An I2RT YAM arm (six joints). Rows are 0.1 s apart.
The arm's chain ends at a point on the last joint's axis. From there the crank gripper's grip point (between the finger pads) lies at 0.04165 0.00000 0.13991 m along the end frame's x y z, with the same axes.
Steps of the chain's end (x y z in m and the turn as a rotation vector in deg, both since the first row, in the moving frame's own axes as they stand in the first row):
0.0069, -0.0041, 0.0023, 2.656, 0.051, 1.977
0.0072, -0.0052, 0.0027, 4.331, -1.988, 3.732
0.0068, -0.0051, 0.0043, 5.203, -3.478, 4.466
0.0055, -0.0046, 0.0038, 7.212, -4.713, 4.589
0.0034, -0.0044, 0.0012, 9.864, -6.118, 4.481
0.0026, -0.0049, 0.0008, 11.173, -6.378, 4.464
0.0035, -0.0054, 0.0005, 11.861, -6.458, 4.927
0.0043, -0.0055, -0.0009, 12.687, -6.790, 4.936
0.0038, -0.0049, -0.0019, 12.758, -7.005, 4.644
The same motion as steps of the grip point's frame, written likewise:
0.0071, -0.0091, 0.0021, 2.656, 0.051, 1.977
0.0026, -0.0133, 0.0038, 4.331, -1.988, 3.732
-0.0014, -0.0150, 0.0061, 5.203, -3.478, 4.466
-0.0055, -0.0195, 0.0058, 7.212, -4.713, 4.589
-0.0108, -0.0260, 0.0030, 9.864, -6.118, 4.481
-0.0122, -0.0298, 0.0022, 11.173, -6.378, 4.464
-0.0113, -0.0317, 0.0016, 11.861, -6.458, 4.927
-0.0112, -0.0338, 0.0000, 12.687, -6.790, 4.936
-0.0123, -0.0336, -0.0010, 12.758, -7.005, 4.644

